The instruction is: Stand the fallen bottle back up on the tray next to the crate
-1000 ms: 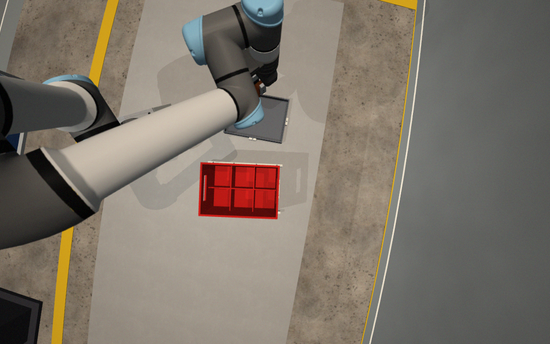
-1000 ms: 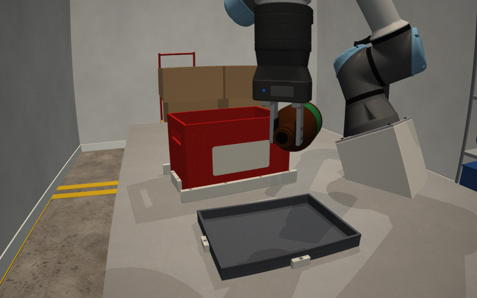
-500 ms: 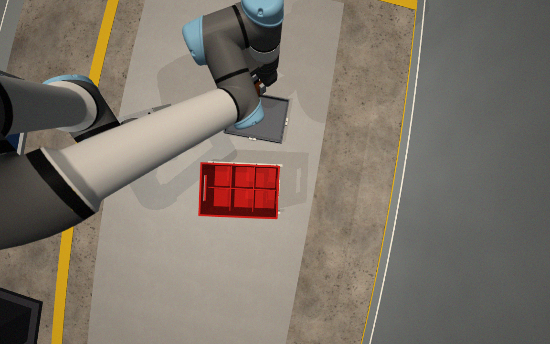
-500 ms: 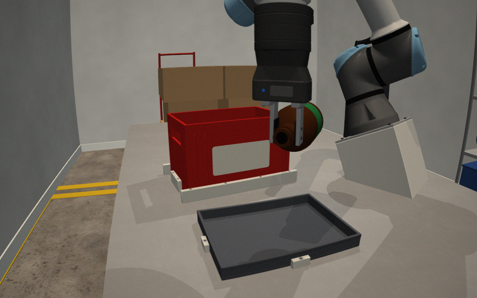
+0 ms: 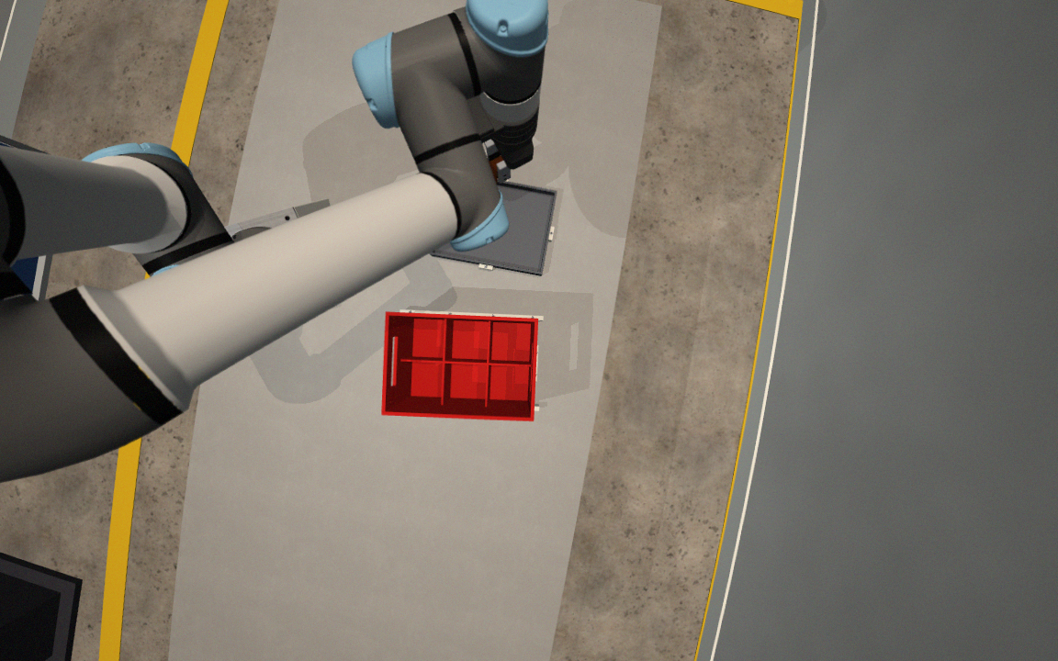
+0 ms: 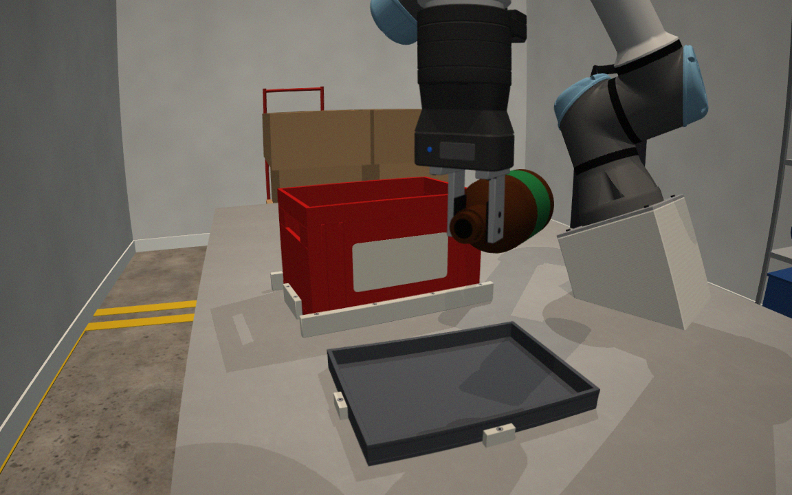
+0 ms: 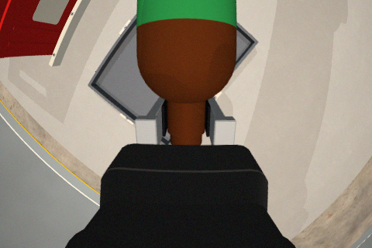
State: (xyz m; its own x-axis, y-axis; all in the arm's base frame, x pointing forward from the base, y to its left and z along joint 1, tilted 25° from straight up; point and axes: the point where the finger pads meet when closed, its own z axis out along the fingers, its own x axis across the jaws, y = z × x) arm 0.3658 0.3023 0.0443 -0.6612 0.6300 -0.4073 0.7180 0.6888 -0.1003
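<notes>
Right now my hand is 4 cm past the bottle, 3 cm to the left of it and 1 cm above it. From my hand the other things lie so: red crate (2 cm ahead, 36 cm to the right, 12 cm below); dark grey tray (1 cm behind, 5 cm to the right, 19 cm below).
</notes>
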